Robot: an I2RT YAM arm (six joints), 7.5 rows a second.
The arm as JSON. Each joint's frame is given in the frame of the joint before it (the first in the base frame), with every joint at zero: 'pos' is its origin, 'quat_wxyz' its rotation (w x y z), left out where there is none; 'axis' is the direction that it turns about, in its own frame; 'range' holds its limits. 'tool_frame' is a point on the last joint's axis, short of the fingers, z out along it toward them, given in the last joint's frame.
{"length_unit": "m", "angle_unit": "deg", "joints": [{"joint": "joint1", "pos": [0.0, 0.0, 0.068], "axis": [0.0, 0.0, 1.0], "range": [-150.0, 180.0]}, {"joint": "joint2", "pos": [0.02, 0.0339, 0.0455], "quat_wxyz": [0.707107, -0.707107, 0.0, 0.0], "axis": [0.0, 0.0, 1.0], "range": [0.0, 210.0]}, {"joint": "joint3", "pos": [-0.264, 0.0, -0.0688], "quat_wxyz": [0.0, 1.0, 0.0, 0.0], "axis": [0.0, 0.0, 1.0], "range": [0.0, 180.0]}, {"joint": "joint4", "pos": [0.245, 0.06, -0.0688], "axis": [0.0, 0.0, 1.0], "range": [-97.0, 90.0]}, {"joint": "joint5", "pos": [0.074, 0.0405, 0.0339], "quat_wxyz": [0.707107, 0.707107, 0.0, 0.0], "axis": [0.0, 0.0, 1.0], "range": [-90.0, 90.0]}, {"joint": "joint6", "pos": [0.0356, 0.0, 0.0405], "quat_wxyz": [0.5, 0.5, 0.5, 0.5], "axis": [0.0, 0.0, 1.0], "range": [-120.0, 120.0]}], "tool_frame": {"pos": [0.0, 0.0, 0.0], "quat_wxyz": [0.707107, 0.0, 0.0, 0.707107]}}
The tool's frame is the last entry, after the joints.
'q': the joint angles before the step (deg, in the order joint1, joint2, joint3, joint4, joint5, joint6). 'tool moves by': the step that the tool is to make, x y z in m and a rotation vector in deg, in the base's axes. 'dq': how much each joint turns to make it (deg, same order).
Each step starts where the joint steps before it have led.
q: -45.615 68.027 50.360 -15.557 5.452 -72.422
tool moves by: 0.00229 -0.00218 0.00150 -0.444 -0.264 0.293
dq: 0.000 0.614 0.527 0.614 -0.179 -0.263
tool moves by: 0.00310 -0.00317 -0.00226 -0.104 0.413 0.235
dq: 0.000 1.140 0.264 0.702 0.001 -0.439
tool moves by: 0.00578 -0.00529 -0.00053 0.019 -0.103 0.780
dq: -0.001 1.844 1.055 0.878 -0.703 -0.352
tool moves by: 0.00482 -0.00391 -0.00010 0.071 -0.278 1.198
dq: 0.000 1.409 0.878 0.705 -1.142 -0.439
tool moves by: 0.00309 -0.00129 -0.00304 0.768 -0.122 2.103
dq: 0.000 0.881 0.089 0.353 -2.106 -0.616
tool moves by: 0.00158 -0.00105 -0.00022 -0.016 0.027 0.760
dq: 0.002 0.439 0.263 0.176 -0.619 -0.439
